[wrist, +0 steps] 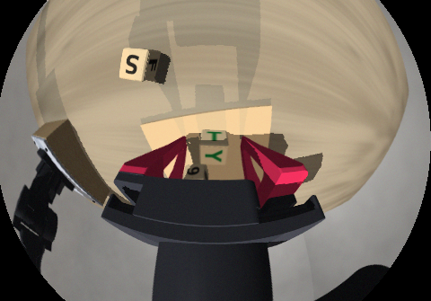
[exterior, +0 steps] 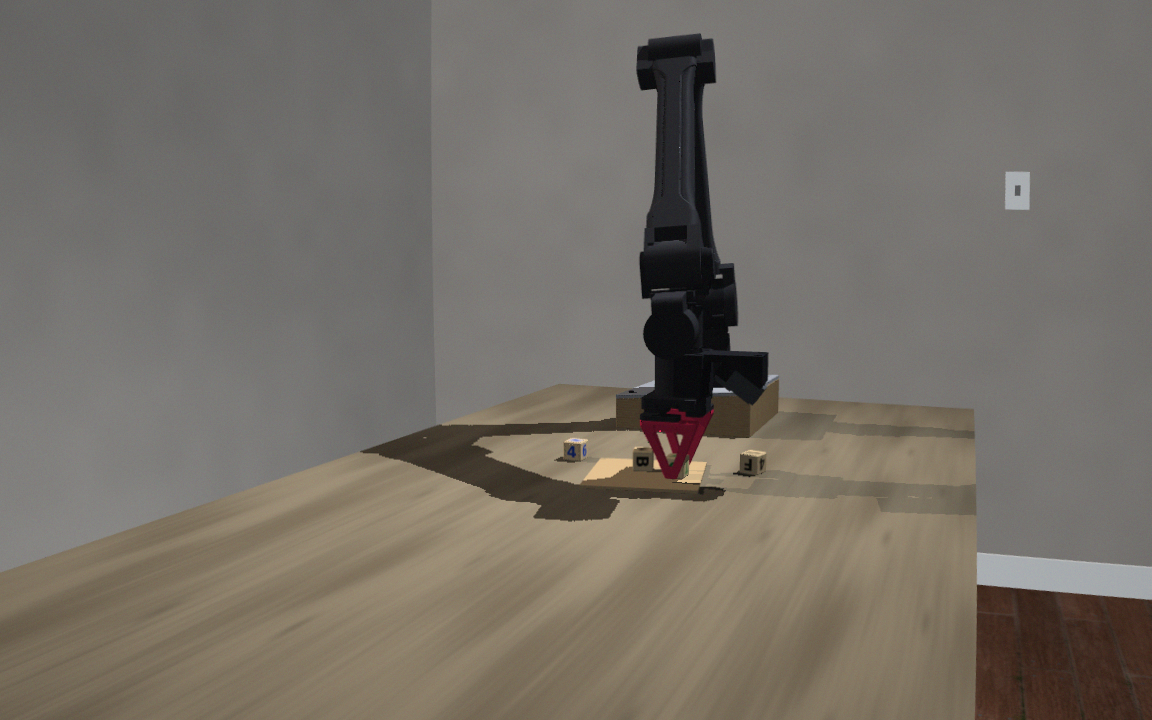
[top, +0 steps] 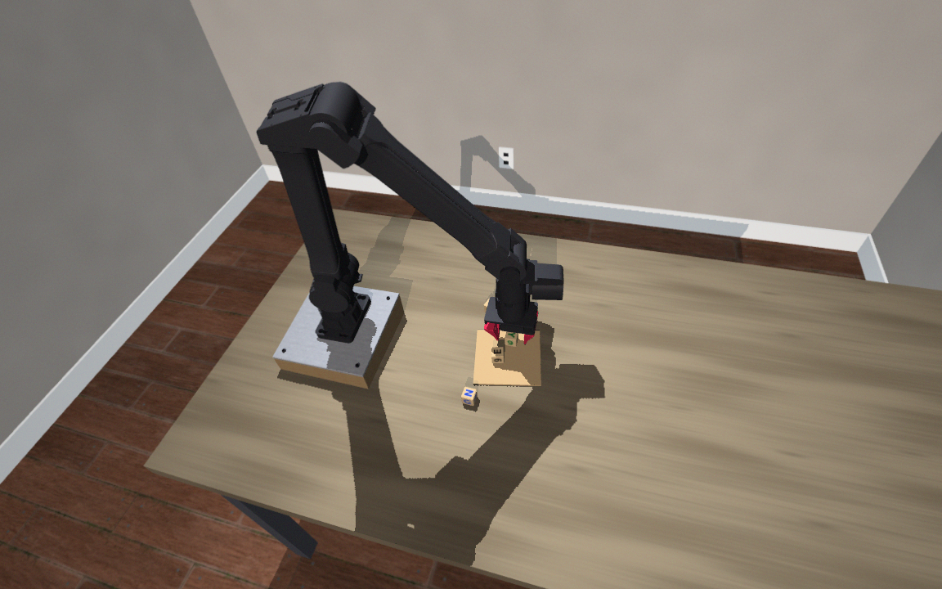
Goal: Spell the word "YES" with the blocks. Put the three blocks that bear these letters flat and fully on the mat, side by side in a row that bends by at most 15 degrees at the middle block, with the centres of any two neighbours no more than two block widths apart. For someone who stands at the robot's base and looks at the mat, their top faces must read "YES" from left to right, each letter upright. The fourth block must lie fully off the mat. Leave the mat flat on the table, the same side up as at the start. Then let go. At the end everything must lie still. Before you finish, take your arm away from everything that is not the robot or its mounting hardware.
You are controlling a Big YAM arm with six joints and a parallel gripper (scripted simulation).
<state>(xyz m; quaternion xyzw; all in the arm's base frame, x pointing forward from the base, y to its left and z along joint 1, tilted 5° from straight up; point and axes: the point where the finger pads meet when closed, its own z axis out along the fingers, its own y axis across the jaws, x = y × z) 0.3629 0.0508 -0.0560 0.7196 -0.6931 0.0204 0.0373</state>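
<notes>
Right now the tan mat is 40 mm to the right of my hand and 10 mm below it.
</notes>
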